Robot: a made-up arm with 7 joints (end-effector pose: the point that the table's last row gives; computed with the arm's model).
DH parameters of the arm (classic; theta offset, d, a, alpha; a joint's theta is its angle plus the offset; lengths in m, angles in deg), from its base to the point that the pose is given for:
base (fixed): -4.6 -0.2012 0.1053 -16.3
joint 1: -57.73 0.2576 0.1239 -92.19
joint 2: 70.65 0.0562 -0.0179 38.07
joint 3: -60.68 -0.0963 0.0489 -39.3
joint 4: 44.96 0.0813 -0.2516 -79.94
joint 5: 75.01 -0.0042 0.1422 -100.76
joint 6: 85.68 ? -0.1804 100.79
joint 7: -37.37 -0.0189 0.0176 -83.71
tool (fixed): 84.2 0.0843 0 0
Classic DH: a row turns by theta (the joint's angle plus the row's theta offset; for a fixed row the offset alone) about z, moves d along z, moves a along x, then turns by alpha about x.
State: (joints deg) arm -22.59 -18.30 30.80 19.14 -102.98 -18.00 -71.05
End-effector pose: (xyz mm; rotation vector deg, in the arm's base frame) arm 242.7 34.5 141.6 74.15 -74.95 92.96
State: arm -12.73 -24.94 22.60 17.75 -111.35 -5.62 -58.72
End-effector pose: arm 258.1 50.3 84.7 52.30 -57.43 104.77
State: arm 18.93 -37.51 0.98 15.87 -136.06 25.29 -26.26
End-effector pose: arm 338.0 74.3 3.3 -6.57 -49.49 155.11
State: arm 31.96 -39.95 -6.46 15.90 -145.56 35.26 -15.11
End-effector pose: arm 376.1 120.5 -2.1 20.32 58.40 -160.57
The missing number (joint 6, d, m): 0.0549
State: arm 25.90 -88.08 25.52 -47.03 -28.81 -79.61 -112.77
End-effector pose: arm 215.8 105.1 -154.1 44.24 0.85 122.10
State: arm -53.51 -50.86 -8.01 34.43 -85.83 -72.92 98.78
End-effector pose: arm 248.1 181.1 176.8 -77.36 -99.08 -111.99
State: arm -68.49 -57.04 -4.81 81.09 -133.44 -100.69 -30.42
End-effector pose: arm -29.9 -18.4 236.3 -30.21 148.34 -78.45
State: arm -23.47 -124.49 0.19 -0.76 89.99 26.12 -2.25
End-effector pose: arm 458.6 6.7 -222.5 -66.58 -46.81 -83.26
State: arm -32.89 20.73 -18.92 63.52 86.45 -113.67 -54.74
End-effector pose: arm 100.5 -283.8 293.7 -40.61 12.56 -145.71
